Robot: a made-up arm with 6 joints.
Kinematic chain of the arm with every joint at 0, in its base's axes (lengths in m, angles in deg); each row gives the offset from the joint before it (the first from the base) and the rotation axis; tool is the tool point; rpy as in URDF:
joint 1: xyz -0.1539 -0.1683 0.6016 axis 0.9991 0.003 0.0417
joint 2: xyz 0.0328 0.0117 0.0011 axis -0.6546 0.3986 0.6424
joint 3: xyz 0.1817 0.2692 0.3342 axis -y
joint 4: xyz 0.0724 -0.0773 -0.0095 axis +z
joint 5: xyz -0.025 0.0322 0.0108 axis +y
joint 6: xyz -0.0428 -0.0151 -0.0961 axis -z
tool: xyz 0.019 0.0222 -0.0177 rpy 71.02 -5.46 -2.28
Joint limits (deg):
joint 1: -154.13..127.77
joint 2: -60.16..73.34
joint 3: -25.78..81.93
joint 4: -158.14..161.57
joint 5: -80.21..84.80
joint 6: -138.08..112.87
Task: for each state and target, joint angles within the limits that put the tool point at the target. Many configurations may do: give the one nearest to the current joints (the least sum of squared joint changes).
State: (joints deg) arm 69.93 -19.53 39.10 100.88 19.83 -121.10
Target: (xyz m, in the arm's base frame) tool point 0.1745 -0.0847 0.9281
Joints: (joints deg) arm 42.27 28.65 40.72 102.95 7.92 -121.77
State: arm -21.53 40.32 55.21 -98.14 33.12 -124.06
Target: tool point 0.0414 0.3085 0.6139
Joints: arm -12.97 28.71 38.83 -60.29 23.28 -132.54
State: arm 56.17 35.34 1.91 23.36 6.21 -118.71
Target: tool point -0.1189 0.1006 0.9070
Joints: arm 62.48 65.58 25.89 -2.54 -10.63 -108.77
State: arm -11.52 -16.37 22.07 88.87 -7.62 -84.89
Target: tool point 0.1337 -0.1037 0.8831
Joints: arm -5.98 -15.47 26.75 93.41 -8.01 -86.50
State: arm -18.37 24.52 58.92 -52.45 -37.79 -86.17
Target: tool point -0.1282 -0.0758 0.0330
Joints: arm -68.65 73.34 74.08 -68.96 4.71 -87.38
